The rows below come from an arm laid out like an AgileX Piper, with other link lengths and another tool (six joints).
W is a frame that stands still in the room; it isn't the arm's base.
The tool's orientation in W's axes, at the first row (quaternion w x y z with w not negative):
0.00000, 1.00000, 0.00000, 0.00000
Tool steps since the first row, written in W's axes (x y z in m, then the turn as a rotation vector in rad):
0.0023, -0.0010, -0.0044, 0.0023, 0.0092, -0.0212
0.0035, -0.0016, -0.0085, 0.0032, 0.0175, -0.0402
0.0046, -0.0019, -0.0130, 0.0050, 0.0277, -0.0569
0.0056, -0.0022, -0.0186, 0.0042, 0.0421, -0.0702
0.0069, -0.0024, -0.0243, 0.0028, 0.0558, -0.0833
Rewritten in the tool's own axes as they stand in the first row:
0.0023, 0.0010, 0.0044, 0.0023, -0.0092, 0.0212
0.0035, 0.0016, 0.0085, 0.0032, -0.0175, 0.0402
0.0046, 0.0019, 0.0130, 0.0050, -0.0277, 0.0569
0.0056, 0.0022, 0.0186, 0.0042, -0.0421, 0.0702
0.0069, 0.0024, 0.0243, 0.0028, -0.0558, 0.0833

